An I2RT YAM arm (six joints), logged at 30 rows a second.
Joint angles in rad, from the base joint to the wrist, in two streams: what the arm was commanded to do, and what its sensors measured. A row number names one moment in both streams.
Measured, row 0: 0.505, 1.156, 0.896, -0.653, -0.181, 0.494
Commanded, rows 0 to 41: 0.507, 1.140, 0.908, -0.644, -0.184, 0.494; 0.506, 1.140, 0.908, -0.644, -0.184, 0.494; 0.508, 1.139, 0.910, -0.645, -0.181, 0.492; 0.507, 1.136, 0.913, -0.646, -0.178, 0.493; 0.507, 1.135, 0.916, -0.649, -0.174, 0.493; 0.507, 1.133, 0.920, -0.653, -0.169, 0.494; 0.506, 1.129, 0.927, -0.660, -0.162, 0.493; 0.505, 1.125, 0.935, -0.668, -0.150, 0.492; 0.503, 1.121, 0.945, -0.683, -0.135, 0.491; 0.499, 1.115, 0.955, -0.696, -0.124, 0.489; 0.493, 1.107, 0.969, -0.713, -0.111, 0.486; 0.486, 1.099, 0.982, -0.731, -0.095, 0.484; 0.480, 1.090, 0.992, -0.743, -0.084, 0.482; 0.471, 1.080, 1.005, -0.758, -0.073, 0.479; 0.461, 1.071, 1.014, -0.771, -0.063, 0.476; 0.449, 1.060, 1.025, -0.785, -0.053, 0.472; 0.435, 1.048, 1.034, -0.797, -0.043, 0.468; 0.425, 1.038, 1.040, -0.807, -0.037, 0.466; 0.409, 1.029, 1.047, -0.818, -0.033, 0.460; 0.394, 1.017, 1.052, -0.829, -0.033, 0.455; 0.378, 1.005, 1.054, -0.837, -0.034, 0.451; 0.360, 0.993, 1.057, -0.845, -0.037, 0.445; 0.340, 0.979, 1.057, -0.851, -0.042, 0.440; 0.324, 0.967, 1.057, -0.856, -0.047, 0.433; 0.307, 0.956, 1.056, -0.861, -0.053, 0.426; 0.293, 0.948, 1.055, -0.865, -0.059, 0.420; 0.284, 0.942, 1.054, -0.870, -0.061, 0.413; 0.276, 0.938, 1.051, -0.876, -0.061, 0.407; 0.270, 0.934, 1.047, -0.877, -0.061, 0.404; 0.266, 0.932, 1.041, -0.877, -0.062, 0.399; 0.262, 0.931, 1.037, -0.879, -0.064, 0.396; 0.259, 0.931, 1.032, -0.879, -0.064, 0.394; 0.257, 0.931, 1.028, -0.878, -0.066, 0.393; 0.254, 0.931, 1.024, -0.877, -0.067, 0.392; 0.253, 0.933, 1.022, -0.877, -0.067, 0.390; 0.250, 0.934, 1.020, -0.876, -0.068, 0.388; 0.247, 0.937, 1.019, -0.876, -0.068, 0.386; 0.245, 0.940, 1.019, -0.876, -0.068, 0.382; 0.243, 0.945, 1.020, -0.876, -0.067, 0.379; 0.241, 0.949, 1.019, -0.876, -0.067, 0.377; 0.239, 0.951, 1.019, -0.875, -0.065, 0.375; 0.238, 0.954, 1.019, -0.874, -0.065, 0.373
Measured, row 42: 0.246, 0.946, 1.031, -0.854, -0.070, 0.396
